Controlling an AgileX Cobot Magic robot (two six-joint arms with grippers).
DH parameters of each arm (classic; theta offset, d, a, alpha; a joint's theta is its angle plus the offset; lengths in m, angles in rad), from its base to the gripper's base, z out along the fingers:
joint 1: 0 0.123 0 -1.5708
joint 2: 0.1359 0 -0.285 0
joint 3: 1.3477 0 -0.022 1.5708
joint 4: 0 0.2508 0 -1.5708
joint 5: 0 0 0.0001 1.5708
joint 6: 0 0.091 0 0
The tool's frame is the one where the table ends.
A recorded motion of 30 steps. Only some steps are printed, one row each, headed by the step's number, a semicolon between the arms.
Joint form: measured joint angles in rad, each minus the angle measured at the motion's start. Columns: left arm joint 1, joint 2, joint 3, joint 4, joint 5, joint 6; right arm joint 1, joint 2, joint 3, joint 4, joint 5, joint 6.
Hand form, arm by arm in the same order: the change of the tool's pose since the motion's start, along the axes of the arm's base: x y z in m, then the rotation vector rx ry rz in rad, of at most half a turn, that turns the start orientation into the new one. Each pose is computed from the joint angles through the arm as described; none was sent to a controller.
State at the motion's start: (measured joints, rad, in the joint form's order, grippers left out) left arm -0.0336 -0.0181 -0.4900 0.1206 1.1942 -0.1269; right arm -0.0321 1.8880 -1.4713 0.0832 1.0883 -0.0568
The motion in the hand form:
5: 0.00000 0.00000 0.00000 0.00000 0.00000 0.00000; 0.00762 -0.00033 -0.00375 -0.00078 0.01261 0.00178
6: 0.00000 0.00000 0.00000 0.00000 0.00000 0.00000; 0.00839 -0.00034 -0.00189 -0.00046 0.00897 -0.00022
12: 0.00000 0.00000 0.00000 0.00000 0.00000 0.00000; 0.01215 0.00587 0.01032 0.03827 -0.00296 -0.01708
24: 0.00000 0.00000 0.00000 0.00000 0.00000 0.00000; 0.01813 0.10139 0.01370 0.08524 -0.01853 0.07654
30: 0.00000 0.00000 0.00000 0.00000 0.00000 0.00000; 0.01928 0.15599 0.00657 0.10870 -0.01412 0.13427
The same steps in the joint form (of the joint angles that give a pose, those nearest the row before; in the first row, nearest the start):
5: 0.0000 0.0000 0.0000 0.0000 0.0000 0.0000; 0.0000 0.0338 -0.0369 -0.0017 0.0158 0.0000
6: 0.0000 0.0000 0.0000 0.0000 0.0000 0.0000; 0.0000 0.0337 -0.0443 -0.0017 0.0194 0.0023
12: 0.0000 0.0000 0.0000 0.0000 0.0000 0.0000; 0.0080 0.0337 -0.0920 0.0351 0.0548 0.0203
24: 0.0000 0.0000 0.0000 0.0000 0.0000 0.0000; 0.2384 0.0830 -0.1791 0.0571 0.0549 0.1549
30: 0.0000 0.0000 0.0000 0.0000 0.0000 0.0000; 0.3609 0.1480 -0.2543 0.0673 0.0533 0.2186

